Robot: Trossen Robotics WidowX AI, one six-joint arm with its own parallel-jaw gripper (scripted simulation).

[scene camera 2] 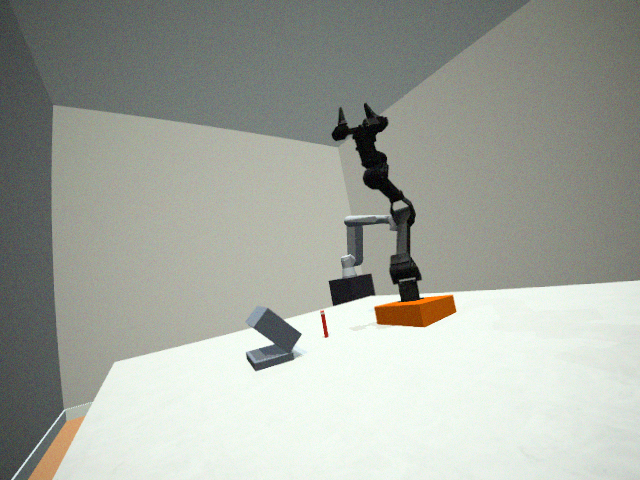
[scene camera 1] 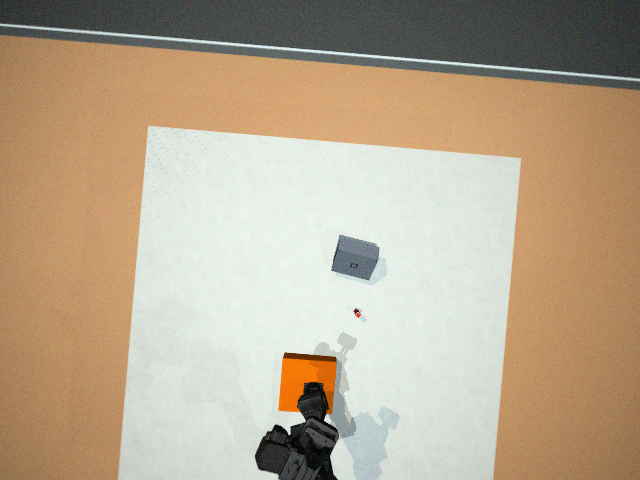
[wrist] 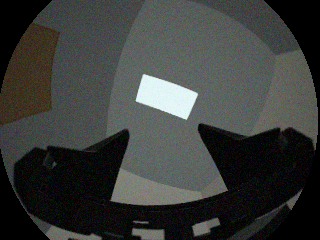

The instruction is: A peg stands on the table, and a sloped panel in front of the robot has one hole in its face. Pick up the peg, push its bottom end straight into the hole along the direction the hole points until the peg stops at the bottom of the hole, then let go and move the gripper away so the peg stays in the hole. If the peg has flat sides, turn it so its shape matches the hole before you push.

Labels:
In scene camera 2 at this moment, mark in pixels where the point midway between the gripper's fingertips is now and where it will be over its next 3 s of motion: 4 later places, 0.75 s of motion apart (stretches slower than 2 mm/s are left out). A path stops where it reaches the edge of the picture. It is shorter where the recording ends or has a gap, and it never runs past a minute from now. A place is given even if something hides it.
My gripper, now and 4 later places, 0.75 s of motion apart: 352,105; 308,117; 269,177; 268,249; 298,294

